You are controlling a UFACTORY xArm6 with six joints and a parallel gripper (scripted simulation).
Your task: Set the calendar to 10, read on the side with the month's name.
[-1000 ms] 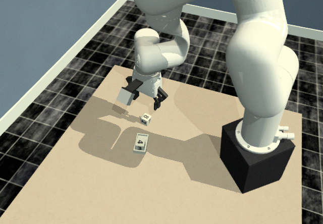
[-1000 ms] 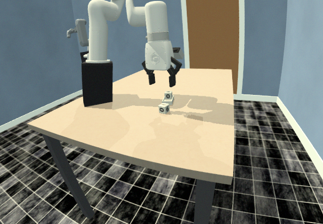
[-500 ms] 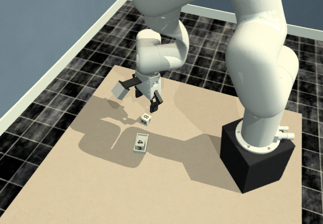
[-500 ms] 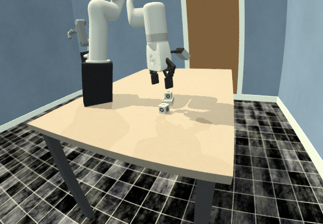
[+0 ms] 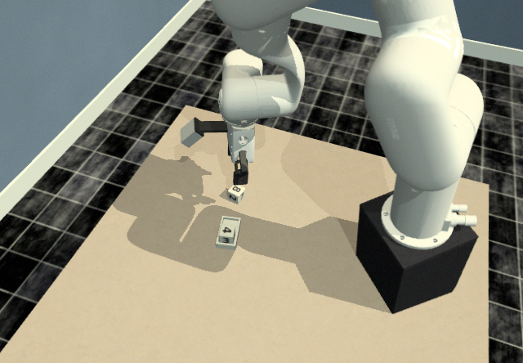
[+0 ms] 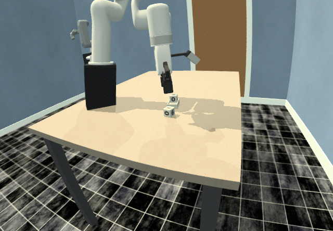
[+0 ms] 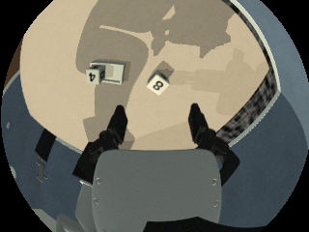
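Right now my hand is 10 cm above the white cube. Also, from my hand: tray 11 cm to the left, 10 cm below.
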